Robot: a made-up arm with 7 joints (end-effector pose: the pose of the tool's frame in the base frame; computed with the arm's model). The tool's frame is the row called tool. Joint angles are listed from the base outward.
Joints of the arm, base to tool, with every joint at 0 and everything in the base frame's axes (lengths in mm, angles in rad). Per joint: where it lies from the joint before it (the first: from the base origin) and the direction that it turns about. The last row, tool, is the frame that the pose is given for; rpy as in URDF.
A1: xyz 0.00 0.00 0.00 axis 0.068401 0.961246 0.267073
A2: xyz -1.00 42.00 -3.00 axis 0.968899 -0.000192 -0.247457
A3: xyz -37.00 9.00 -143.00 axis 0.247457 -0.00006 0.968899
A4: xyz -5.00 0.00 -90.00 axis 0.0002 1 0.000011
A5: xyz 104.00 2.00 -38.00 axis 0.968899 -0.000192 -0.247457
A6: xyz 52.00 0.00 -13.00 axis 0.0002 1 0.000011
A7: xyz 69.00 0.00 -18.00 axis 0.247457 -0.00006 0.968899
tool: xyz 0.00 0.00 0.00 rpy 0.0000 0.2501 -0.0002
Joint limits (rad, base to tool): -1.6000..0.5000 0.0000..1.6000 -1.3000..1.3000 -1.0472..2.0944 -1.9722..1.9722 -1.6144..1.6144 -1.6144..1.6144
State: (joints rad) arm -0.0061 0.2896 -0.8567 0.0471 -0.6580 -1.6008 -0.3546
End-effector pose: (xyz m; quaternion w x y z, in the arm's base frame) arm 0.0947 0.0044 -0.2516 0.7989 -0.3056 -0.4605 -0.2374
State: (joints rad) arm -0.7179 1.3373 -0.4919 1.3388 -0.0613 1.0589 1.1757
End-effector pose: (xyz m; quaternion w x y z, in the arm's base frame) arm 0.1245 0.4648 -0.0811 0.0079 0.6489 0.3856 0.6558
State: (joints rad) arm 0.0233 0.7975 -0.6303 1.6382 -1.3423 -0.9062 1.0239
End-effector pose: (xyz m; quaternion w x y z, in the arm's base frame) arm -0.0412 0.3960 -0.2751 0.5120 0.4145 0.0884 0.7471
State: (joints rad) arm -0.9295 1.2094 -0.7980 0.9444 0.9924 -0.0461 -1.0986
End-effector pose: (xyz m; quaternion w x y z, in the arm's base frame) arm 0.3233 0.3503 -0.1164 0.2374 0.6456 0.6859 -0.2375
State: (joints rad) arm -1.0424 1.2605 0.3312 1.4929 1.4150 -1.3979 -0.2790
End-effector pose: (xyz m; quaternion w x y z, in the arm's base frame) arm 0.2609 0.3702 -0.0622 0.6376 0.6892 0.0895 -0.3323
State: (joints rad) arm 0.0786 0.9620 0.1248 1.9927 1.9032 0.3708 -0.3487
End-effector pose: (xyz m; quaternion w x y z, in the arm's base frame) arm -0.1626 0.4195 -0.1953 0.1956 -0.3885 -0.8463 0.3075
